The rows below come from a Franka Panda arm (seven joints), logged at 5 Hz.
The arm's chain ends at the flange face. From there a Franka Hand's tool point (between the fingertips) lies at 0.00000 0.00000 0.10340 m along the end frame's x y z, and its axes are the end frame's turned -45 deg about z.
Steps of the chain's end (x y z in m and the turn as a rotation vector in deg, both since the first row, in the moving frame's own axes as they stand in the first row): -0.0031, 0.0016, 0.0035, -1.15, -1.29, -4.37; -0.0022, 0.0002, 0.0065, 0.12, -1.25, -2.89; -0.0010, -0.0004, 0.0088, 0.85, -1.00, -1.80; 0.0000, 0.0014, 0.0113, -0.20, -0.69, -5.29; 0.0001, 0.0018, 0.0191, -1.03, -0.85, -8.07
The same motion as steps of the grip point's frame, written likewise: -0.0064, -0.0011, 0.0035, 0.10, -1.73, -4.37; -0.0032, -0.0031, 0.0065, 0.97, -0.80, -2.89; -0.0007, -0.0033, 0.0088, 1.31, -0.11, -1.80; -0.0022, 0.0004, 0.0113, 0.35, -0.63, -5.29; -0.0036, 0.0017, 0.0191, -0.13, -1.33, -8.07
